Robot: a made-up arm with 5 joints. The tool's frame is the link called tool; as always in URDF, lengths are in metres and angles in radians.
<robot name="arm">
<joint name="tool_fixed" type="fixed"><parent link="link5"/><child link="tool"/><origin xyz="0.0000 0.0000 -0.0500" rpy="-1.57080 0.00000 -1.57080"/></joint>
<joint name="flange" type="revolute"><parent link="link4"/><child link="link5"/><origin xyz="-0.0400 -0.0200 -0.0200"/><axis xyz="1 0 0"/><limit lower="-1.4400" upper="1.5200" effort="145" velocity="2.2"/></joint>
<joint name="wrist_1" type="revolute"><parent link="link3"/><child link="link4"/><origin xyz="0.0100 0.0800 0.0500"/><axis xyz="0.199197 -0.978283 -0.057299"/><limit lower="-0.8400" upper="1.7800" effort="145" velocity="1.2"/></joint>
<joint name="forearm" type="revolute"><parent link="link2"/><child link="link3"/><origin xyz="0.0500 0.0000 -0.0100"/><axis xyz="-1 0 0"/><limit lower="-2.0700" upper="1.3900" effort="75" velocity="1.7"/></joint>
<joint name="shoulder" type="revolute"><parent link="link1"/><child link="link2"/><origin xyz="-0.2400 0.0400 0.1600"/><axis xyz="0 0 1"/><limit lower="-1.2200" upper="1.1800" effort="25" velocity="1.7"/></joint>
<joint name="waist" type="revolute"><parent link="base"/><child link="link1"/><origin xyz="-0.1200 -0.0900 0.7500"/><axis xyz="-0.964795 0.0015 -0.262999"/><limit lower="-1.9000" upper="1.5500" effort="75" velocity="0.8"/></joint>
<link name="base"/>
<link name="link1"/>
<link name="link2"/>
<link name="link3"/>
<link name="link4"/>
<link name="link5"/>
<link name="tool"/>
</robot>
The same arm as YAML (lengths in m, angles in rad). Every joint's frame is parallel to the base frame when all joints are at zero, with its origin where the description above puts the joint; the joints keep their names.
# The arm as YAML. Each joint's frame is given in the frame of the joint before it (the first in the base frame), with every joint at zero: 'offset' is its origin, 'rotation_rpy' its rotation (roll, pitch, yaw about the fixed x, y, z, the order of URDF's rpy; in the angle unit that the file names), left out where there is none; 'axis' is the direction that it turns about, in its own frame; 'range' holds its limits. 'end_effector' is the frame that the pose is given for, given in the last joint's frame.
length_unit: m
angle_unit: rad
chain:
  - id: waist
    offset: [-0.12, -0.09, 0.75]
    axis: [-0.964795, 0.0015, -0.262999]
    range: [-1.9, 1.55]
  - id: shoulder
    offset: [-0.24, 0.04, 0.16]
    axis: "+z"
    range: [-1.22, 1.18]
  - id: forearm
    offset: [0.05, 0.0, -0.01]
    axis: "-x"
    range: [-2.07, 1.39]
  - id: wrist_1
    offset: [0.01, 0.08, 0.05]
    axis: [0.199197, -0.978283, -0.057299]
    range: [-0.84, 1.78]
  - id: flange
    offset: [-0.04, -0.02, -0.02]
    axis: "+x"
    range: [-1.44, 1.52]
end_effector:
  offset: [0.0, 0.0, -0.05]
  rotation_rpy: [-1.5708, 0.0, -1.5708]

